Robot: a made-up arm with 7 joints. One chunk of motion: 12 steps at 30 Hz.
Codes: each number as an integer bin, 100 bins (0 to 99) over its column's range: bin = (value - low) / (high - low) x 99, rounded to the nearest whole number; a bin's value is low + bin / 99 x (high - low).
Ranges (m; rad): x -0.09..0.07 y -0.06..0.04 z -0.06..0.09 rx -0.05..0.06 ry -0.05..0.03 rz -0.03..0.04
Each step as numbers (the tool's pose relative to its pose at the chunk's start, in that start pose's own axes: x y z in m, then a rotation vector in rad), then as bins.
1 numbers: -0.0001 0.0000 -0.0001 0.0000 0.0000 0.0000
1 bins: 56 59 40 45 62 42
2 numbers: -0.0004 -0.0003 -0.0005 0.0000 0.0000 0.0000
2 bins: 55 59 39 45 62 42
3 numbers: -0.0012 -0.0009 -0.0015 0.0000 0.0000 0.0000
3 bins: 55 59 39 45 62 42
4 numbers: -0.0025 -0.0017 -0.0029 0.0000 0.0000 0.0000
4 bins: 54 58 38 45 62 42
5 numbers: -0.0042 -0.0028 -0.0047 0.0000 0.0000 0.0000
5 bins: 53 57 36 45 62 42
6 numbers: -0.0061 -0.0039 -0.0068 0.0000 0.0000 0.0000
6 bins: 52 56 35 45 62 42
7 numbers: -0.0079 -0.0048 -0.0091 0.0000 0.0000 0.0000
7 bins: 51 55 34 45 62 42
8 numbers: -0.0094 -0.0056 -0.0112 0.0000 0.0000 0.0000
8 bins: 50 54 32 45 62 42
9 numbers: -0.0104 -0.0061 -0.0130 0.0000 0.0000 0.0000
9 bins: 49 53 31 45 62 42
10 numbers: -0.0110 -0.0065 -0.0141 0.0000 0.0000 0.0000
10 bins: 49 53 30 45 62 42
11 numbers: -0.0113 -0.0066 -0.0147 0.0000 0.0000 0.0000
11 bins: 49 53 30 45 62 42
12 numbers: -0.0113 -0.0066 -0.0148 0.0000 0.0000 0.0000
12 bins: 49 53 30 45 62 42
